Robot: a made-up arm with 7 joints.
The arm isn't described. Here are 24 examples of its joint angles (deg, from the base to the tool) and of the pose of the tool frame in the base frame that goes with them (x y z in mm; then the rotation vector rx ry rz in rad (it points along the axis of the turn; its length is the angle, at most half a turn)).
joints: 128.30 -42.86 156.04 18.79 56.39 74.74 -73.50
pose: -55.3 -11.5 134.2 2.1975 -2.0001 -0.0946
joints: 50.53 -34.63 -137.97 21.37 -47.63 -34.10 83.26
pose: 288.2 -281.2 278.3 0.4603 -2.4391 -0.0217
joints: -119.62 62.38 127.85 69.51 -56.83 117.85 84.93
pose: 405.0 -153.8 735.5 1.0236 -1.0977 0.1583
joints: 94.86 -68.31 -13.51 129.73 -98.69 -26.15 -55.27
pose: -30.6 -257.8 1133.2 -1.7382 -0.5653 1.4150
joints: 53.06 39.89 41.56 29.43 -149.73 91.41 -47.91
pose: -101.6 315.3 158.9 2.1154 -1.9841 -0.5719
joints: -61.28 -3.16 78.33 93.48 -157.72 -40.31 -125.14
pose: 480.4 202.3 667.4 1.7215 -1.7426 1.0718
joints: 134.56 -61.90 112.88 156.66 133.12 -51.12 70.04
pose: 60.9 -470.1 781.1 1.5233 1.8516 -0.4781
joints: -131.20 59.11 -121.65 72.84 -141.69 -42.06 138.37
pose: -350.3 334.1 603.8 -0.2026 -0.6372 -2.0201
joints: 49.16 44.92 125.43 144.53 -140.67 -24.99 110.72
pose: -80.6 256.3 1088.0 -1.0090 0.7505 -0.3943
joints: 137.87 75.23 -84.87 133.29 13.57 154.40 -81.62
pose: -119.5 499.0 536.2 0.8071 2.5407 0.7355
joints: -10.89 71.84 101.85 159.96 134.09 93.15 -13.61
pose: 594.7 -52.1 782.6 -0.2426 0.5970 0.5421
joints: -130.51 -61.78 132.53 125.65 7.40 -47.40 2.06
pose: 493.2 318.8 641.5 0.1732 0.6343 -2.9712
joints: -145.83 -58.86 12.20 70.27 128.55 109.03 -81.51
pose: -40.5 -263.9 1041.1 0.0789 -0.3361 2.3051
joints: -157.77 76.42 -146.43 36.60 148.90 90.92 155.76
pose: 49.0 401.7 819.1 1.5506 0.2534 -1.4595
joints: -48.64 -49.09 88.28 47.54 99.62 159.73 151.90
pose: 261.9 263.0 448.1 0.2547 0.1253 -0.8385
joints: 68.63 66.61 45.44 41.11 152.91 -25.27 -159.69
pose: -264.2 11.6 179.4 -1.8234 -2.1889 -0.9385
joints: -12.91 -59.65 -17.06 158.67 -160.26 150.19 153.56
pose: -411.2 88.3 849.8 1.7947 0.0179 1.5625
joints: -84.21 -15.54 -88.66 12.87 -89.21 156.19 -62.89
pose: -240.9 -86.2 383.4 -1.9204 1.1219 0.5424
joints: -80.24 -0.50 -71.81 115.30 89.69 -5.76 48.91
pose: -485.1 -180.9 981.7 2.4648 1.4725 -0.8643
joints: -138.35 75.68 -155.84 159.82 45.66 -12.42 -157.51
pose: -465.9 -435.5 796.1 -1.8752 -1.4566 0.8018
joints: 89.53 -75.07 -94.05 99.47 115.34 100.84 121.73
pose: 534.1 -278.2 721.7 -1.7545 -0.4855 1.4791
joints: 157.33 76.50 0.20 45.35 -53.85 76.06 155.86
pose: 10.3 26.5 -20.3 0.0691 -0.0228 2.9900
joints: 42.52 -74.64 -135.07 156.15 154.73 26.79 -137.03
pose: -329.5 -571.6 574.4 -1.5221 -1.2186 0.6617
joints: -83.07 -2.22 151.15 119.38 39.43 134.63 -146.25
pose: 78.0 358.2 834.7 0.3428 -1.0446 -0.3955
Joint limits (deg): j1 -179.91..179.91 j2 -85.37..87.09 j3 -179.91..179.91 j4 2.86..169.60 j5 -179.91..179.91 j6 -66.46..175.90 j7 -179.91..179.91
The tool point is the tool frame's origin. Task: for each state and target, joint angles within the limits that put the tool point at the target. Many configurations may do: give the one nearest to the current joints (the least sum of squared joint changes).
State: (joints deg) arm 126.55 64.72 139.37 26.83 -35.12 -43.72 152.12
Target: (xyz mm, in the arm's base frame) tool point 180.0 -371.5 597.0
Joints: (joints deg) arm 136.75 44.48 143.55 8.66 -37.40 -34.75 152.78
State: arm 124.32 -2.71 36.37 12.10 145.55 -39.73 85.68
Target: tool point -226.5 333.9 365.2
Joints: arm 115.92 -12.40 28.92 31.57 134.47 -30.73 83.69
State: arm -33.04 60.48 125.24 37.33 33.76 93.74 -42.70
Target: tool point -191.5 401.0 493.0
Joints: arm -15.68 36.44 115.78 36.81 35.41 71.49 -37.07
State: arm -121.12 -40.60 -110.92 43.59 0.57 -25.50 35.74
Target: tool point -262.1 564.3 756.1
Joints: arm -137.15 -37.75 -101.67 83.62 0.00 -13.94 38.50
